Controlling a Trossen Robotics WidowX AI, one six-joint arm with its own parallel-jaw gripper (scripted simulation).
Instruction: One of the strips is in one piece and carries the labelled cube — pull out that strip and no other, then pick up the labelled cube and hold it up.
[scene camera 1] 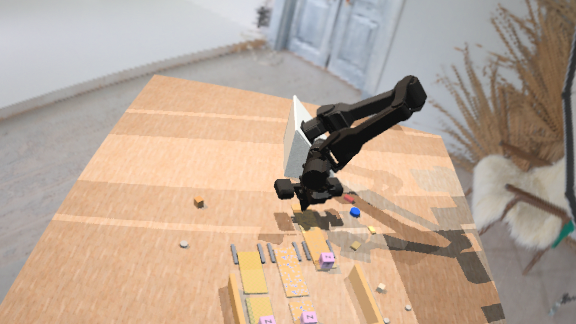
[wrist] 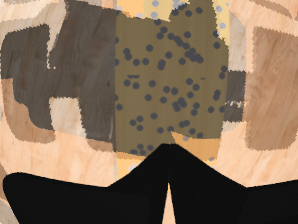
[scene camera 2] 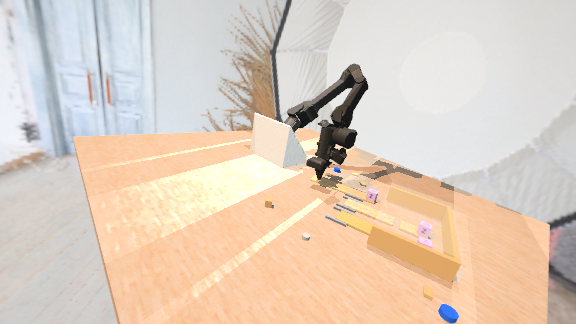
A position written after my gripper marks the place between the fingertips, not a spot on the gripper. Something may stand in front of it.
I see my gripper (scene camera 1: pixel 302 210) and a strip (scene camera 1: pixel 307 222).
The strip is seen too in the wrist view (wrist: pixel 170 77). My gripper shows as well in the wrist view (wrist: pixel 168 151) and in scene camera 2 (scene camera 2: pixel 318 179).
